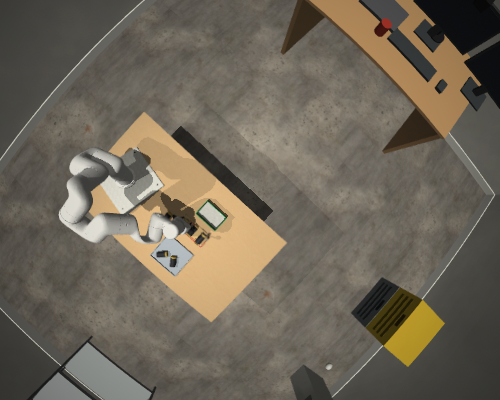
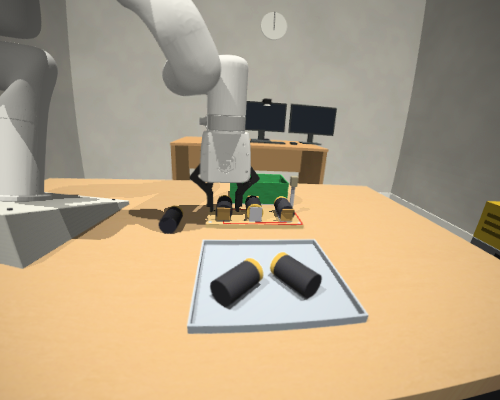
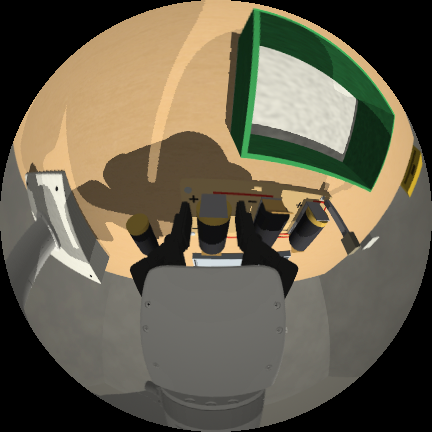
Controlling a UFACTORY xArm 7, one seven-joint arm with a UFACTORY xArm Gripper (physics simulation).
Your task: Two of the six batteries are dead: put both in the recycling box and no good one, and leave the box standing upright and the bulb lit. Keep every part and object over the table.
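Places are measured from the arm's base along level axes (x ahead, y right, z down), in millimetres.
Pixels of known places: gripper, fingertip midpoint: (image 1: 186, 221) (image 2: 224, 209) (image 3: 212, 209); arm's base at its link origin: (image 1: 125, 177) (image 2: 18, 198) (image 3: 47, 230).
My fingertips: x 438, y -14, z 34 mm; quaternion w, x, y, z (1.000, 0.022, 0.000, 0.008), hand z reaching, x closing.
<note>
For each thing: its top centre in the pictures, then the offset to it from my fingertips. "spot": a spot on its surface instead.
- left battery at its top centre: (image 3: 212, 240) (image 2: 224, 199) dx -1, dy +15, dz -29 mm
- middle battery at its top centre: (image 3: 269, 240) (image 2: 254, 200) dx +62, dy +21, dz -30 mm
- right battery at its top centre: (image 3: 311, 238) (image 2: 284, 200) dx +128, dy +26, dz -29 mm
- loose battery at its top centre: (image 3: 139, 244) (image 2: 171, 210) dx -108, dy +48, dz -17 mm
- grey tray at its top centre: (image 2: 269, 271) (image 3: 237, 274) (image 1: 171, 255) dx +49, dy +220, dz +5 mm
- green box at its top centre: (image 3: 356, 118) (image 2: 257, 177) (image 1: 211, 216) dx +97, dy -121, dz -43 mm
- thin post with a small block, surface spot: (image 3: 351, 243) (image 2: 290, 179) spot: dx +150, dy -13, dz -68 mm
My gripper (image 2: 224, 209) (image 3: 212, 209) is part-way open, its fingers on either side of the left battery (image 2: 224, 201) (image 3: 212, 237) in the circuit board (image 2: 255, 226), not gripping it. A middle battery (image 2: 253, 201) (image 3: 271, 225) and a right battery (image 2: 283, 205) (image 3: 306, 232) also sit in the board. A loose battery (image 2: 171, 220) (image 3: 144, 237) lies on the table left of the board. Two batteries (image 2: 235, 284) (image 2: 296, 276) lie in the grey tray (image 2: 275, 326). The green box (image 1: 206, 222) (image 2: 265, 192) (image 3: 245, 90) stands upright behind the board. I cannot tell whether the bulb is lit.
A thin post with a small block (image 2: 294, 181) (image 3: 351, 243) on its end rises at the board's right end, near the right battery. The arm's pale base plate (image 2: 65, 215) (image 3: 67, 225) is on the left of the table. The tray is in front of the board.
</note>
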